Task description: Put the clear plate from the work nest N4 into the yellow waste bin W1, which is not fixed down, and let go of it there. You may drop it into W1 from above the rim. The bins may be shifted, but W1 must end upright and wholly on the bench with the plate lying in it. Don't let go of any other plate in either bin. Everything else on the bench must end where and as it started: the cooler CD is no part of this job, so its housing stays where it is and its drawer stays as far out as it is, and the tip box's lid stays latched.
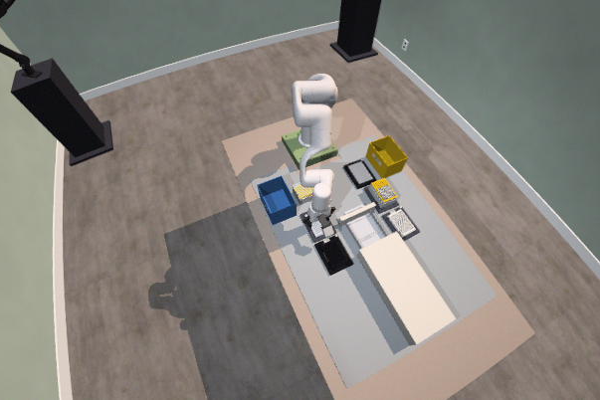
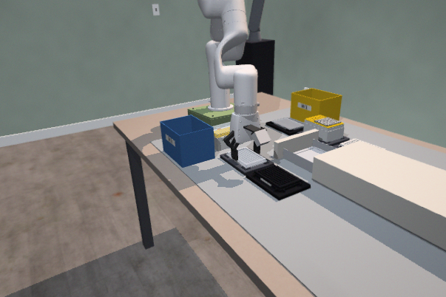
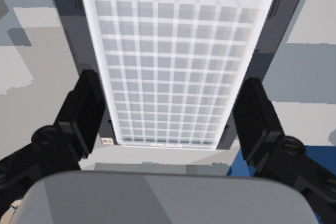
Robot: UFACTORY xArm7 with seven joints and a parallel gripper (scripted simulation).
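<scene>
My hand is 1 cm above the clear plate. Round my hand: black plate: 17 cm ahead, 1 cm to the right, 1 cm below; then blue bin: 18 cm behind, 14 cm to the right, 1 cm above; then drawer: 19 cm to the left, 15 cm ahead, 1 cm below.
</scene>
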